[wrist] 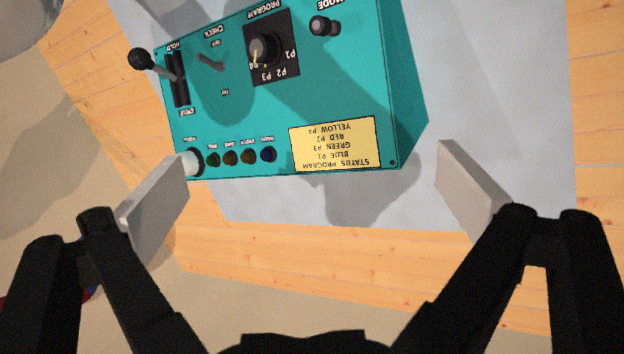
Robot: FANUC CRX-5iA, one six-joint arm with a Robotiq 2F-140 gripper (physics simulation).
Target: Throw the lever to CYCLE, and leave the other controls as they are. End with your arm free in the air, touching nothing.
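Places are measured from the arm's base along level axes (x ahead, y left, z up), in centimetres.
Pixels of known places: gripper, fingertip midpoint: point(309, 169).
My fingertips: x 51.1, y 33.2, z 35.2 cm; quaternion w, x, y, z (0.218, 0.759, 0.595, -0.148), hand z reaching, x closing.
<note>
For each thing: its middle in the pictures, then the offset to it from my fingertips. "*": a spot on its surface instead. Level surfaces: height alone.
- teal control panel at its surface level: dz -30.4 cm
- grey shaft at the middle of its body: point(162, 71) dx -3.6, dy -50.7, dz -30.7 cm
- black slot at a spot on its surface: point(181, 92) * dx +1.1, dy -49.1, dz -31.4 cm
- CYCLE label at a spot on its surface: point(186, 111) * dx +5.0, dy -50.3, dz -31.4 cm
- CHECK toggle at the middle of its body: point(208, 61) dx -3.0, dy -38.6, dz -31.4 cm
- PROGRAM dial at the middle of its body: point(262, 49) dx -2.7, dy -26.6, dz -31.9 cm
- MODE knob at the middle of its body: point(320, 25) dx -3.8, dy -14.6, dz -30.1 cm
- white lamp at a spot on its surface: point(191, 163) * dx +13.6, dy -48.3, dz -25.5 cm
The teal control panel point(345, 95) shows upside down at the upper middle of the wrist view. Its lever has a black ball knob point(140, 58) on a grey shaft point(164, 73), which rises from a black slot point(181, 92) at the panel's left side. The HOLD label point(172, 46) is at the slot's upper end and the CYCLE label point(186, 111) at its lower end. The knob stands out to the upper left, nearer the HOLD end in view. My gripper point(309, 169) is wide open and empty, its fingers lower in view than the lever and apart from it.
Beside the lever are the CHECK toggle point(211, 62), the PROGRAM dial point(260, 49) and the MODE knob point(320, 25). A white lamp point(191, 163) shows right by the left fingertip; contact cannot be told. The panel stands on a grey sheet point(490, 65) over a wooden table point(310, 250).
</note>
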